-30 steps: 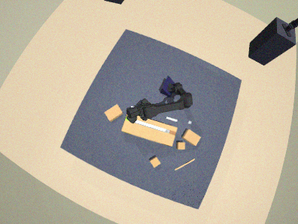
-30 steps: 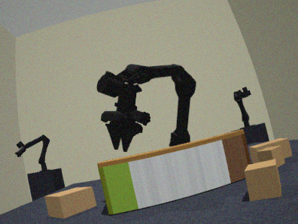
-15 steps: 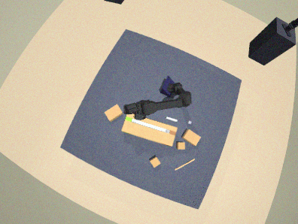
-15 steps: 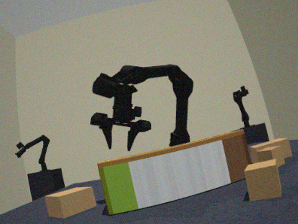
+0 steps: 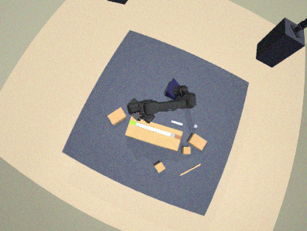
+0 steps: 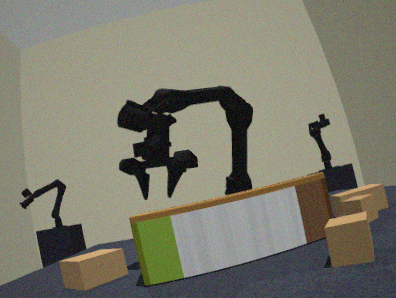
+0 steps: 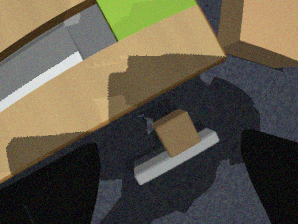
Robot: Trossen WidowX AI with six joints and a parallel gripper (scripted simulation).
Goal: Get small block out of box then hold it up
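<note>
Right now my gripper tip is 14 cm above the tan block, 3 cm past it and 2 cm to the left of it. The rest, counted from my gripper tip: thin wooden stick 52 cm to the left, 24 cm ahead, 15 cm below; long tan box 14 cm to the left, 9 cm below, 4 cm ahead.
</note>
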